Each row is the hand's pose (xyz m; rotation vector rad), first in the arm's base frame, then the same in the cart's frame.
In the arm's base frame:
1: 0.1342 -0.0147 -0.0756 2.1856 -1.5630 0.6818
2: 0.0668 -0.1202 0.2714 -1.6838 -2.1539 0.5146
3: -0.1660 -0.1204 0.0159 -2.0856 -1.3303 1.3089
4: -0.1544 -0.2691 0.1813 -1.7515 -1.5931 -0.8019
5: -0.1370 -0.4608 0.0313 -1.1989 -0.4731 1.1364
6: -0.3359 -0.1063 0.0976 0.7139 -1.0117 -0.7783
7: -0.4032 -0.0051 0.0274 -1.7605 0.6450 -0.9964
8: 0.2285 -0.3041 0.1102 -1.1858 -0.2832 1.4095
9: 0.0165 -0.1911 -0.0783 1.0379 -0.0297 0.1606
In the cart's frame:
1: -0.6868 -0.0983 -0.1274 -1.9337 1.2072 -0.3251
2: -0.7566 -0.4599 -0.1054 -0.8322 -2.3518 -0.9241
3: -0.9005 -0.2443 -0.3341 -1.4108 -2.0546 0.0106
4: -0.8465 -0.4570 -0.3721 -0.5034 -1.2789 -1.5618
5: -0.7037 -0.4050 -0.5630 -0.4109 -1.4994 0.6756
6: -1.0654 -0.3215 -0.3847 2.0257 -0.7875 -0.7986
7: -1.1600 -0.2183 -0.3747 -0.6223 0.3795 -0.5828
8: -0.4952 -0.3859 -0.2157 -0.5436 -1.4551 0.9773
9: -0.6934 -0.1798 -0.3231 2.0420 -0.3975 0.7966

